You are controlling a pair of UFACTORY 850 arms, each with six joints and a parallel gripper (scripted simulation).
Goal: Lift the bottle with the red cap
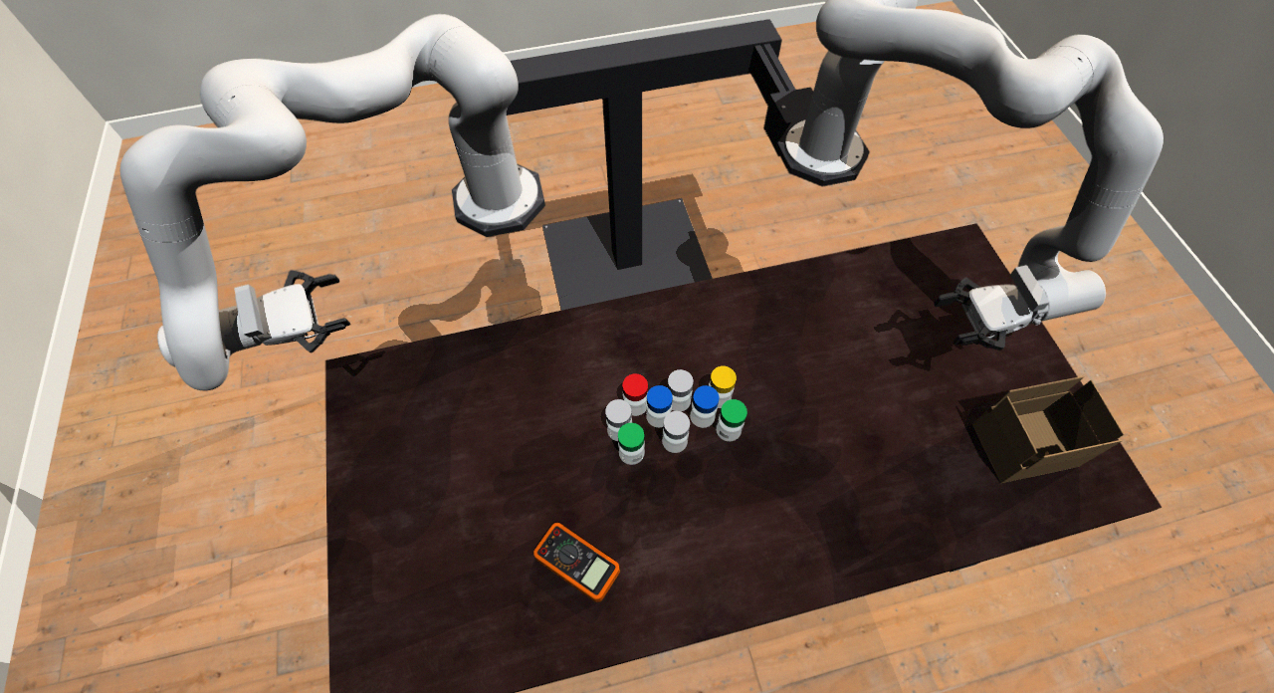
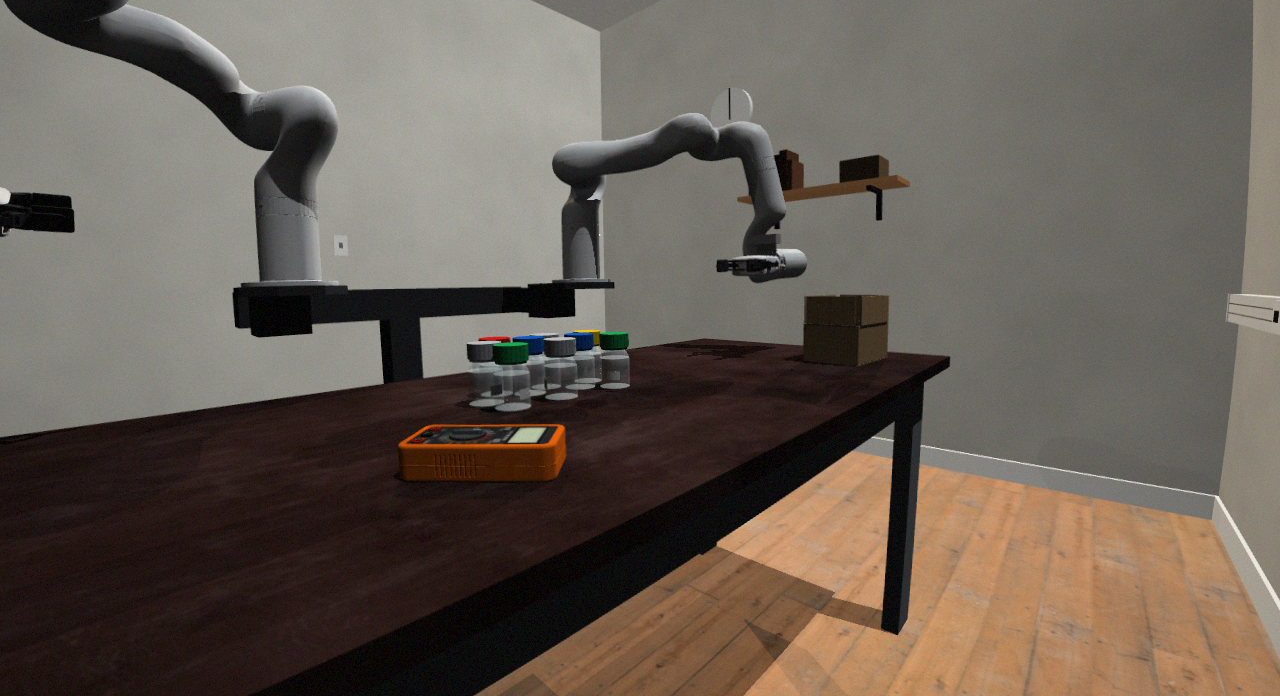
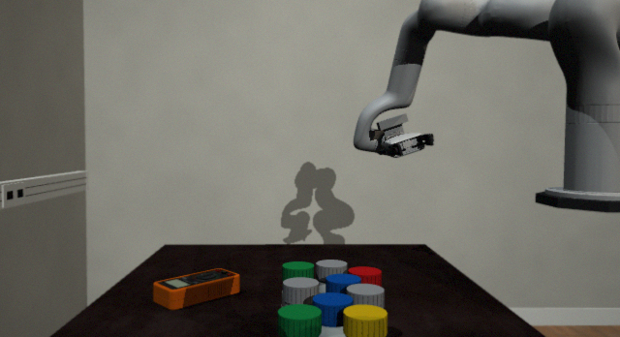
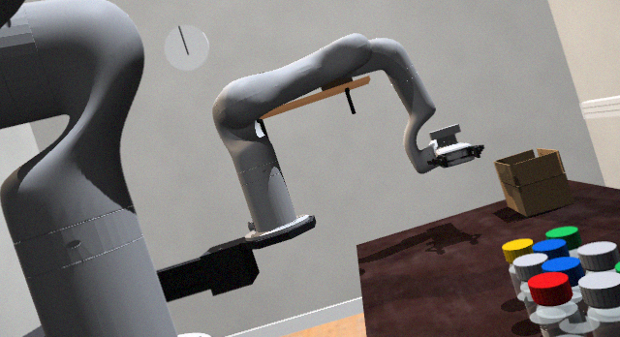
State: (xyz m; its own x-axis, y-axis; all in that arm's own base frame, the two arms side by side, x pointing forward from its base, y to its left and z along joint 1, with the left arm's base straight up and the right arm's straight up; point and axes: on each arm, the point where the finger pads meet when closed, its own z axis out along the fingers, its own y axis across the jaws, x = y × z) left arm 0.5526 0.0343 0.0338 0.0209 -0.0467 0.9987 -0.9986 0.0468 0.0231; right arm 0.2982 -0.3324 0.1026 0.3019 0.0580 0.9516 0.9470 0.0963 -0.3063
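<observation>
The red-capped bottle lies 55 cm to the left of my right hand, 26 cm below it and 19 cm ahead of it. From my right hand the other things lie so: cardboard box: 138 cm to the left, 45 cm ahead, 24 cm below.
</observation>
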